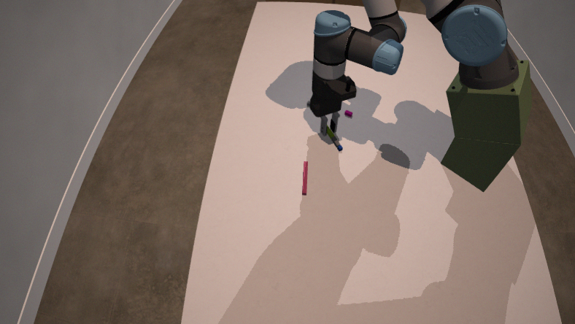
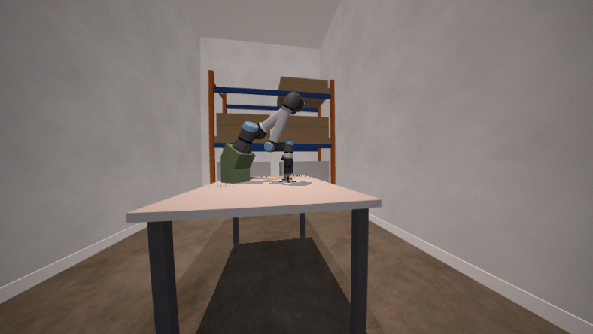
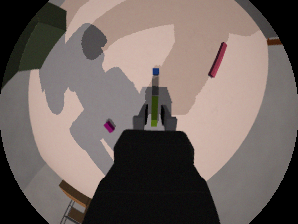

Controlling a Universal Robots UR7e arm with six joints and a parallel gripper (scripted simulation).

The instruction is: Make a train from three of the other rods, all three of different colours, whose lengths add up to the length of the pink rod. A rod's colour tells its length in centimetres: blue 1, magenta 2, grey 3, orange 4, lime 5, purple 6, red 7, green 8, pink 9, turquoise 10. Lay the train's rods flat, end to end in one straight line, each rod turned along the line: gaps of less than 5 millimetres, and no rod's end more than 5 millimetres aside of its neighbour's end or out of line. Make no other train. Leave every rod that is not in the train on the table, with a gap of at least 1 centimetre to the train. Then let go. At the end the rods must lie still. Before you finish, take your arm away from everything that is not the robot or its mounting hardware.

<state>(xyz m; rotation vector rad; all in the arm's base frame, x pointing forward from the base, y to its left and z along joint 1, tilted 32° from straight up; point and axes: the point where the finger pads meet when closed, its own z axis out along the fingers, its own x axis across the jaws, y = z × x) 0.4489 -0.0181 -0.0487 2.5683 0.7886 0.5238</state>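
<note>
Now: hand 1 cm above the lime rod. From my hand the other things lie so: pink rod (15 cm to the left, 5 cm ahead, 1 cm below); then blue rod (6 cm to the left, 3 cm behind, 1 cm below); then magenta rod (7 cm to the right, 6 cm behind, 1 cm below).
</note>
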